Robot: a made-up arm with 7 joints.
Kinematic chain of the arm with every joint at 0, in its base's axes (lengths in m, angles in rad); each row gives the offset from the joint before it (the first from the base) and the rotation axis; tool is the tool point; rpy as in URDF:
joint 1: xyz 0 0 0.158 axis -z
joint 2: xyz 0 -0.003 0.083 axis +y
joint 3: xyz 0 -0.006 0.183 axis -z
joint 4: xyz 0 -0.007 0.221 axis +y
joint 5: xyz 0 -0.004 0.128 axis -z
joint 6: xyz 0 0 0.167 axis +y
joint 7: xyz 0 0 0.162 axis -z
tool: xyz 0 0 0 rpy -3.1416 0 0
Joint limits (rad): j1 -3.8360..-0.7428 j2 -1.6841..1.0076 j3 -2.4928..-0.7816 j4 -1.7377..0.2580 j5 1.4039..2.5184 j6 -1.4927..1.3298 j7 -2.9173..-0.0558
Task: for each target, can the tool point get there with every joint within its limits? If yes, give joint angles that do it. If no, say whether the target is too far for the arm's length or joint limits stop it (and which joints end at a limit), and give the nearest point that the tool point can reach.
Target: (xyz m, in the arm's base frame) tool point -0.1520 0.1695 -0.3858
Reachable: no: joint limits stop it (at a limit: joint 1, joint 2, joint 3, joint 4, joint 5) | nearest point 0.0682 0.3477 -0.1488 | short by 0.369 m
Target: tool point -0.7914 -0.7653 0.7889
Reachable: no: too far | nearest point -0.5533 -0.5371 0.6247 | short by 0.368 m
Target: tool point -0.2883 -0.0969 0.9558
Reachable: yes | joints -3.2975 0.5493 -1.1261 -0.1009 1.8443 -1.1578 -0.8995
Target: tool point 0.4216 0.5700 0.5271
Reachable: yes | joints -3.5201 -1.0408 -1.2852 -0.8632 2.4049 0.3417 -1.8197
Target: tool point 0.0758 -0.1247 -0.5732
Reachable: no: joint limits stop it (at a limit: joint 2, joint 3, joint 4) | nearest point 0.1729 -0.2845 -0.1450 | short by 0.467 m
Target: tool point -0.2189 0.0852 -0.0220
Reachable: no: joint limits stop it (at a limit: joint 2, joint 3, joint 4, joint 5, joint 6) | nearest point -0.3448 0.1342 0.0999 | short by 0.182 m
